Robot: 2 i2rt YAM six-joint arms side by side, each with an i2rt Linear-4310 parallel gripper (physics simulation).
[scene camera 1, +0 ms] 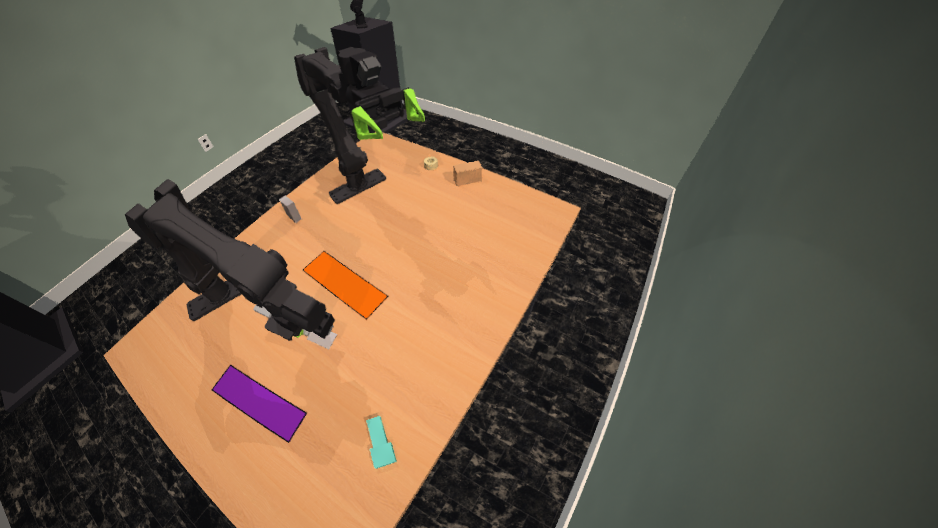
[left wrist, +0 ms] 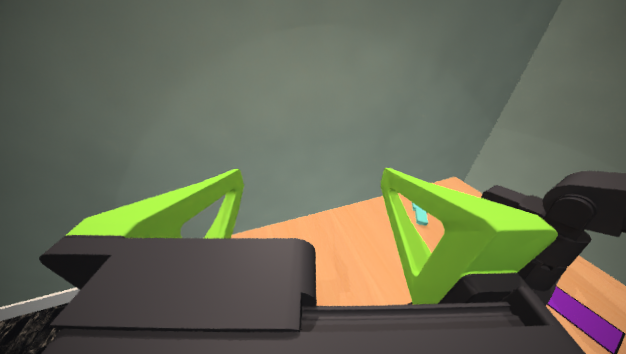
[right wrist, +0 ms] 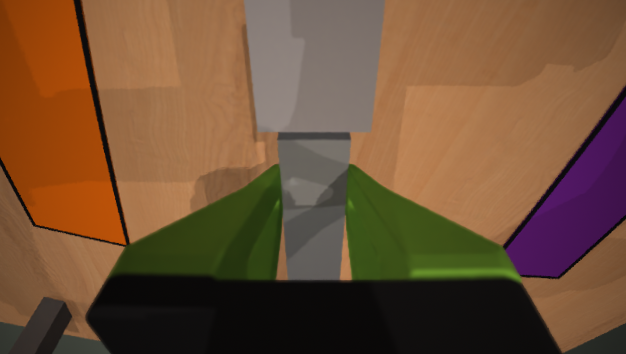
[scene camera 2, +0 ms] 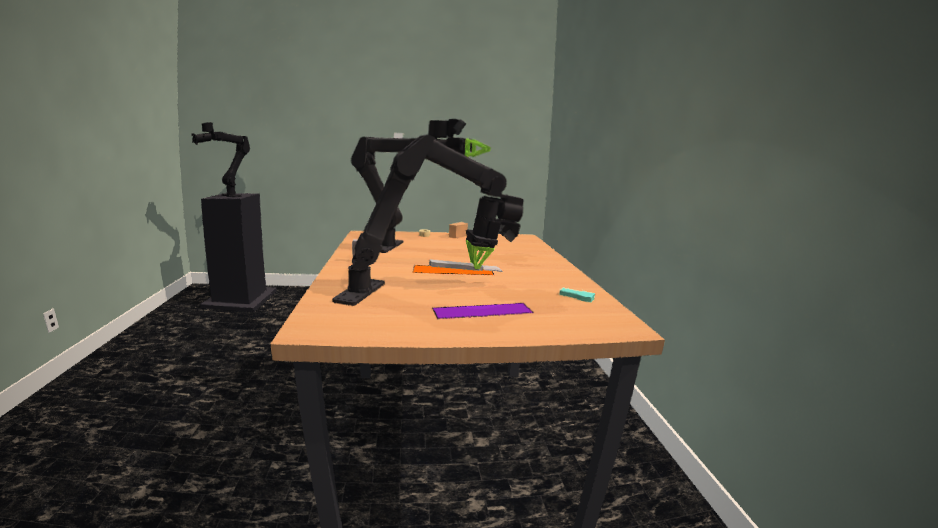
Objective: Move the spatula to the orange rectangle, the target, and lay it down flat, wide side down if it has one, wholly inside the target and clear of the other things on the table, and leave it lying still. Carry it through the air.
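Seen in the pictures: left gripper, fingertip midpoint: (scene camera 1: 403, 126) (left wrist: 312, 176) (scene camera 2: 488, 148); right gripper, fingertip midpoint: (right wrist: 314, 177) (scene camera 2: 474, 267); left arm's base at its link origin: (scene camera 1: 358, 186) (scene camera 2: 387, 246); right arm's base at its link origin: (scene camera 1: 221, 295) (scene camera 2: 360, 292).
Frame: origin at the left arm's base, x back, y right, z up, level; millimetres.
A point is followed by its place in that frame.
Note:
The grey spatula (scene camera 1: 322, 339) @[x -481, y 343, z 55 mm] (scene camera 2: 446, 264) @[x -357, y 426, z 77 mm] (right wrist: 320, 75) @[x -467, y 348, z 57 mm] is held level in the air, its wide blade pointing away from the right arm's base. My right gripper (scene camera 2: 478, 265) @[x -430, y 368, z 60 mm] (right wrist: 314, 177) @[x -430, y 368, z 60 mm] is shut on its handle. In scene camera 1 the arm hides most of the handle. The orange rectangle (scene camera 1: 345, 285) @[x -343, y 224, z 1 mm] (scene camera 2: 421, 269) @[x -229, y 258, z 1 mm] (right wrist: 55, 135) @[x -319, y 237, z 1 mm] lies on the table; in the right wrist view it is to the left of the spatula, which hangs over bare wood between it and the purple rectangle. My left gripper (scene camera 1: 401, 128) @[x -390, y -1, z 407 mm] (scene camera 2: 489, 148) @[x -390, y -1, z 407 mm] (left wrist: 312, 176) @[x -390, y -1, z 407 mm] is open and empty, high above the table's far end.
The purple rectangle (scene camera 1: 259, 403) @[x -499, y 548, z 1 mm] (scene camera 2: 482, 310) @[x -489, y 554, z 1 mm] (left wrist: 585, 320) @[x -421, y 584, z 1 mm] (right wrist: 575, 225) @[x -445, y 580, z 1 mm] lies nearer scene camera 2. A teal paddle-shaped object (scene camera 1: 380, 442) @[x -742, y 360, z 15 mm] (scene camera 2: 577, 294) @[x -738, y 376, z 13 mm] (left wrist: 420, 215) @[x -716, y 349, z 15 mm] lies near the table edge. A grey block (scene camera 1: 290, 209) @[x -18, y 239, z 58 mm] stands between the arm bases. A brown block (scene camera 1: 467, 173) @[x -236, y -300, z 47 mm] (scene camera 2: 458, 230) @[x -228, y -280, z 36 mm] and a pale ring (scene camera 1: 430, 167) @[x -94, y -247, z 13 mm] are at the far end.

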